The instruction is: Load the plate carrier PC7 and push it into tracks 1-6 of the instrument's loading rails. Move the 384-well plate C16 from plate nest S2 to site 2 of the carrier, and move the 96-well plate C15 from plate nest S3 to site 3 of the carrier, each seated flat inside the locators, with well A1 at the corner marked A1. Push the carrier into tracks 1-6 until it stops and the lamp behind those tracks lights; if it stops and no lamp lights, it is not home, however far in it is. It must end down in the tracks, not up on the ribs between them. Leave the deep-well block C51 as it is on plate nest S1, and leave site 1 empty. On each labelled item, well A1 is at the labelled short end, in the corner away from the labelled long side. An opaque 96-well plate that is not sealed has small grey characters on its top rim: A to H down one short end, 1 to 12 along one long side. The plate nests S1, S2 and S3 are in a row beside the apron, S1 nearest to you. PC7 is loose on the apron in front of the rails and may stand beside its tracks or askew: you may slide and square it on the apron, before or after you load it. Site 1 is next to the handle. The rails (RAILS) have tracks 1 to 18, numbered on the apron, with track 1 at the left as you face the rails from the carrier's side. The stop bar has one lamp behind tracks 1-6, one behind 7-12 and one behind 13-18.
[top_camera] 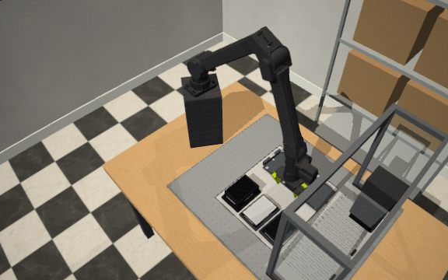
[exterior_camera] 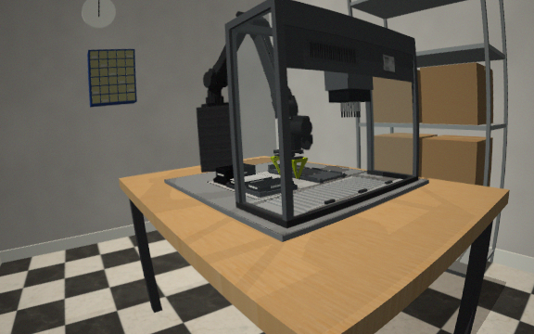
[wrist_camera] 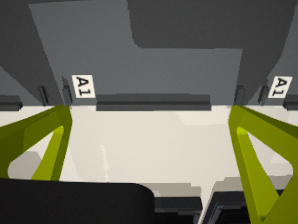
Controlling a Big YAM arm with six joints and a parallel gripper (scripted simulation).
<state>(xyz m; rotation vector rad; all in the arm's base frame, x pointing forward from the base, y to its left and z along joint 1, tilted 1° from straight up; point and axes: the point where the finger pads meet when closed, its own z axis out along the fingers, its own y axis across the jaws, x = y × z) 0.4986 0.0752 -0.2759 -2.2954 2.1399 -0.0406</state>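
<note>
Right now my hand is 11 cm short of the black 96-well plate C15, 15 cm to the left of it and 1 cm below it. The rest, counted from my hand: plate nest S2: 1 cm ahead, 16 cm to the right, 1 cm below; plate nest S3: 11 cm ahead, 15 cm to the right, 1 cm below; dark grey carrier PC7: 8 cm to the left.
</note>
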